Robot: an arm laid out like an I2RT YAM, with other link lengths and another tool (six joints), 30 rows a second.
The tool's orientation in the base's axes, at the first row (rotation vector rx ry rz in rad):
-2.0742 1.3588 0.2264
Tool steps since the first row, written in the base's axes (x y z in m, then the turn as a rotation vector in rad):
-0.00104 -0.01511 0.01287 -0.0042 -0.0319 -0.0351
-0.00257 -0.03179 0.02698 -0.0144 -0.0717 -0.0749
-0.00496 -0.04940 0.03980 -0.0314 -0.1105 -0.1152
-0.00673 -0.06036 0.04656 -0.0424 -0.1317 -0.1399
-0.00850 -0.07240 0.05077 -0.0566 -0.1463 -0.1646
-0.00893 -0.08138 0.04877 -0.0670 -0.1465 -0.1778
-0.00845 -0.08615 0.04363 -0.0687 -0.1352 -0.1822
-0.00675 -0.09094 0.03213 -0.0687 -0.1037 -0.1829
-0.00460 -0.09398 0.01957 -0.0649 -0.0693 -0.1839
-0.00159 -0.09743 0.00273 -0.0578 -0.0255 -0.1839
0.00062 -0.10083 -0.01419 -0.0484 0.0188 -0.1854
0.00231 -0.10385 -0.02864 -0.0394 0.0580 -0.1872
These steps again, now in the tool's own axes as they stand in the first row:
0.00502 -0.00051 -0.01922 0.0388 0.0266 0.0076
0.01043 -0.00071 -0.04044 0.0830 0.0624 0.0130
0.01677 0.00063 -0.06138 0.1237 0.1041 0.0181
0.02115 0.00221 -0.07351 0.1464 0.1295 0.0226
0.02755 0.00514 -0.08430 0.1627 0.1559 0.0304
0.03513 0.00868 -0.08816 0.1643 0.1705 0.0386
0.04137 0.01165 -0.08689 0.1570 0.1709 0.0484
0.05115 0.01620 -0.08043 0.1334 0.1630 0.0677
0.06030 0.02035 -0.07202 0.1094 0.1511 0.0896
0.07214 0.02563 -0.06034 0.0792 0.1335 0.1171
0.08363 0.03163 -0.04873 0.0505 0.1144 0.1464
0.09343 0.03696 -0.03892 0.0255 0.0971 0.1728

